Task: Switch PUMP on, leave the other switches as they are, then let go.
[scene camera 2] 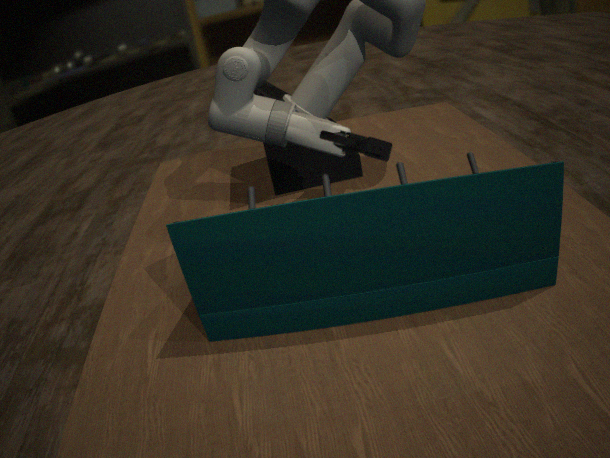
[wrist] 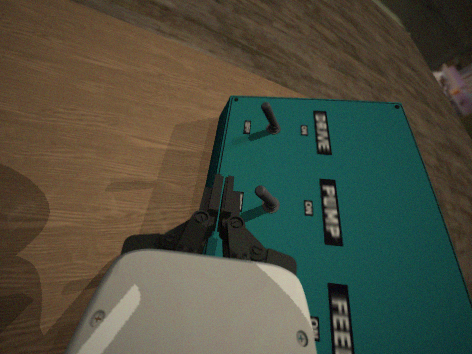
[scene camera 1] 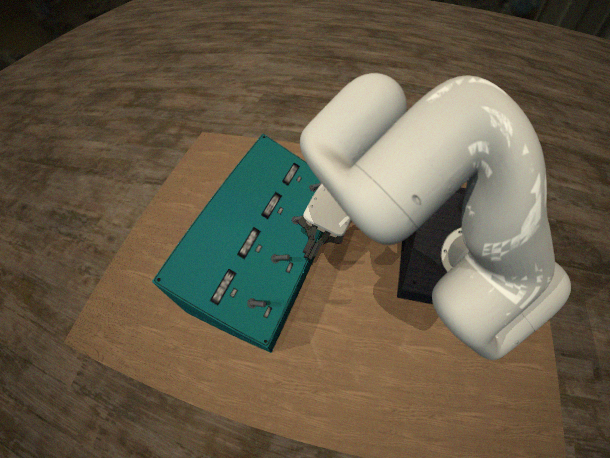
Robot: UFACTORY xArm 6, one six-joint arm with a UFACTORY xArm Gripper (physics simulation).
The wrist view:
my gripper: 222, 186
teal switch box: 356, 209
